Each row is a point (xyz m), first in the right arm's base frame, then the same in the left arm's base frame.
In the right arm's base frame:
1: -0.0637 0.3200 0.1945
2: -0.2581 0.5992 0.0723
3: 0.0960 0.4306 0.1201
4: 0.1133 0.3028 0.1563
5: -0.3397 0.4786 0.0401
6: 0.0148 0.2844 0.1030
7: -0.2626 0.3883 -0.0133
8: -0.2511 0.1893 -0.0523
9: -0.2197 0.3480 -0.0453
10: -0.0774 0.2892 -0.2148
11: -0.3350 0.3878 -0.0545
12: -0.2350 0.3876 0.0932
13: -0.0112 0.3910 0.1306
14: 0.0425 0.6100 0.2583
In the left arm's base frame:
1: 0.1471 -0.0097 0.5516
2: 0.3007 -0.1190 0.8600
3: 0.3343 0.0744 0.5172
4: 0.2300 0.1076 0.4399
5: 0.1620 -0.0798 0.8981
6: 0.1718 0.1127 0.5372
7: 0.1340 0.0351 0.8435
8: -0.0217 0.1547 0.7915
9: 0.1271 0.0966 0.8179
10: 0.1772 0.3190 0.7960
11: 0.1025 0.0350 0.9207
12: 0.1312 -0.0359 0.7595
13: 0.2439 0.0344 0.5755
14: 0.4364 -0.1340 0.5338

